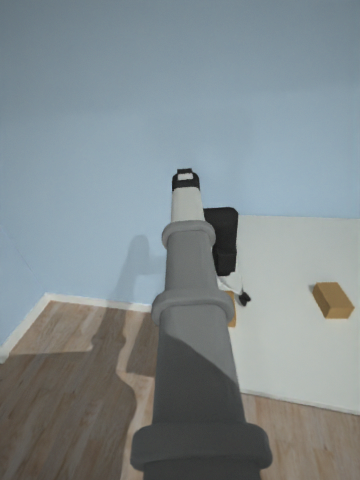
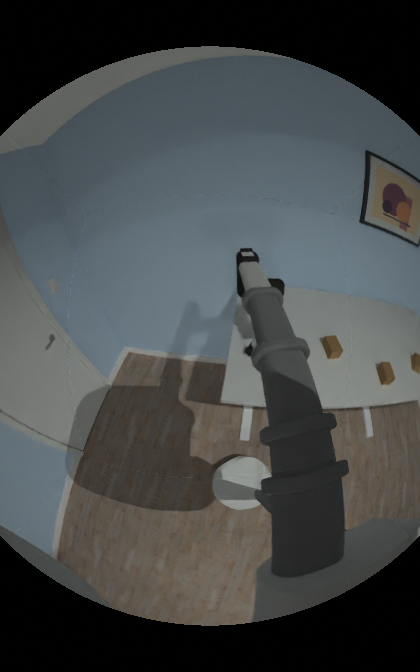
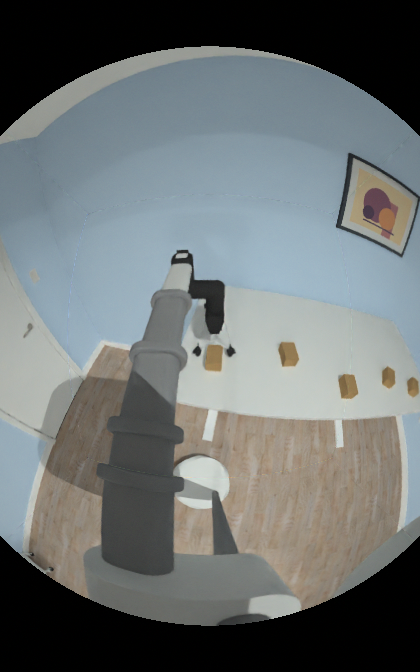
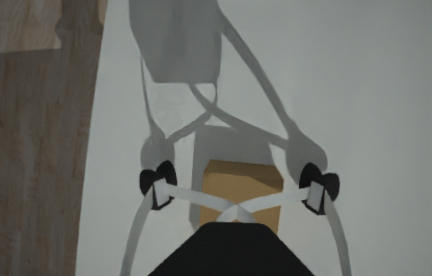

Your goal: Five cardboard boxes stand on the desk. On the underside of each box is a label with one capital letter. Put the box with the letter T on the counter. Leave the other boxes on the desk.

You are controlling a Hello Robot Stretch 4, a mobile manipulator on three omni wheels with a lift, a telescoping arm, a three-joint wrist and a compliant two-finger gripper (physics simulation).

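Frame: origin at the robot's base, x left, y back, z up, level; centimetres.
Where they show: gripper, fingertip midpoint: (image 4: 237, 178).
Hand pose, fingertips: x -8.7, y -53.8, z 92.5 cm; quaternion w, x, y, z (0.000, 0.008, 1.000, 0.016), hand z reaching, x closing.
Each offset is from my fingertips to the top centre of the thing. "pt": to the spot under its first point. Level surfaces: height alone.
My gripper (image 3: 214, 351) (image 4: 237, 178) is open, its fingertips wide apart on both sides of a cardboard box @(pt dx -1.7, dy +7.7, dz +3.1 cm) (image 1: 232, 320) (image 3: 214, 364) (image 4: 267, 215), with a gap on each side. This box is at the desk's left end and looks to rest on the desk @(dz -0.2 cm) (image 1: 290, 360) (image 2: 365, 325) (image 3: 260, 390) (image 4: 375, 100). To its right are a second box @(dx -31.2, dy +1.9, dz +4.8 cm) (image 1: 334, 300) (image 2: 332, 347) (image 3: 288, 354), a third box (image 2: 385, 373) (image 3: 348, 386), a fourth box (image 2: 416, 363) (image 3: 388, 377) and a fifth box (image 3: 412, 387). No letter shows. I cannot make out the counter.
The arm (image 1: 192, 350) (image 2: 295, 425) (image 3: 145, 425) reaches over the floor towards the wall and hides part of the desk. A round white object (image 2: 240, 482) (image 3: 202, 480) is on the floor in front of the desk. A door (image 2: 30, 340) (image 3: 25, 360) is at the left.
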